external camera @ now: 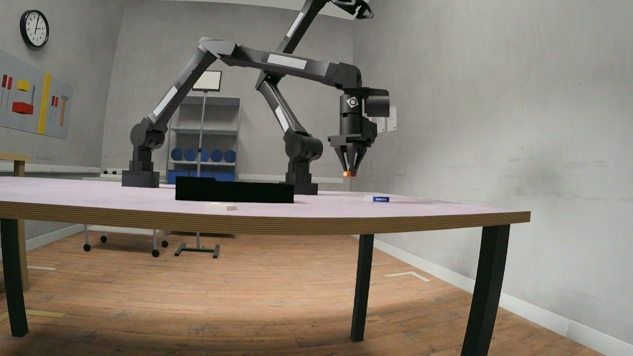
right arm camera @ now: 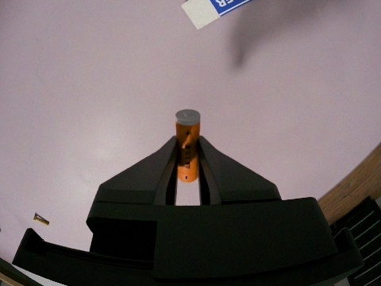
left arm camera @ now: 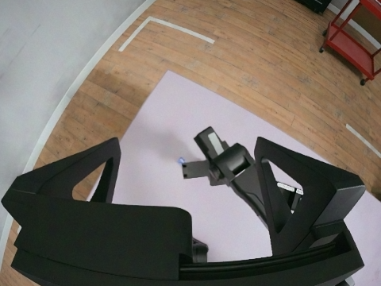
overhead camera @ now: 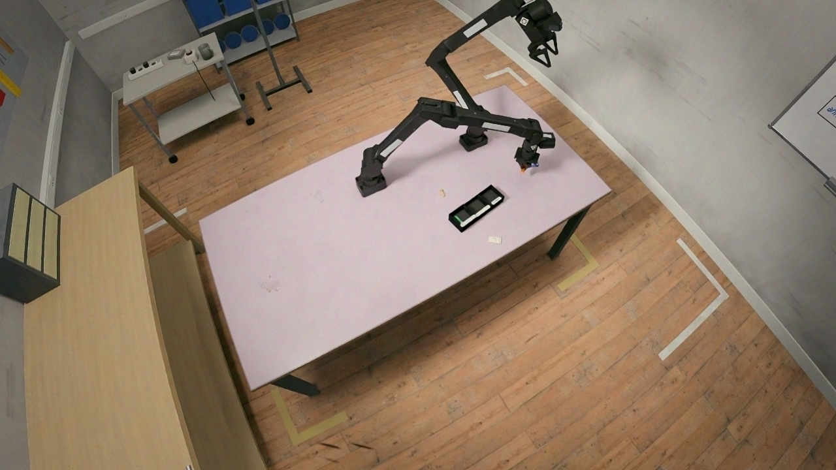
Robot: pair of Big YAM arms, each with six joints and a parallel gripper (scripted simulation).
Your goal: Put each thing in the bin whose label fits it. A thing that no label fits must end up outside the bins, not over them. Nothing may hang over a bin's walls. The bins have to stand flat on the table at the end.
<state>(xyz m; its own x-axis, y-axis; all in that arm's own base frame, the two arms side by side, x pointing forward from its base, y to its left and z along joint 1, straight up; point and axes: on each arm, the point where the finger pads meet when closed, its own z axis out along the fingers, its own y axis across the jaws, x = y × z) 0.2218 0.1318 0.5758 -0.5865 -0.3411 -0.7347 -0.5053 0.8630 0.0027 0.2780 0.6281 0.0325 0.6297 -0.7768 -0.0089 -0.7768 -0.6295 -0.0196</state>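
Right now my right hand is 9 cm to the right of the eraser, 6 cm above it and 4 cm past it. Round my right hand: orange battery: right at my right hand; then white die: 30 cm to the right, 21 cm ahead, 7 cm below; then brass bolt: 36 cm to the right, 10 cm behind, 6 cm below.
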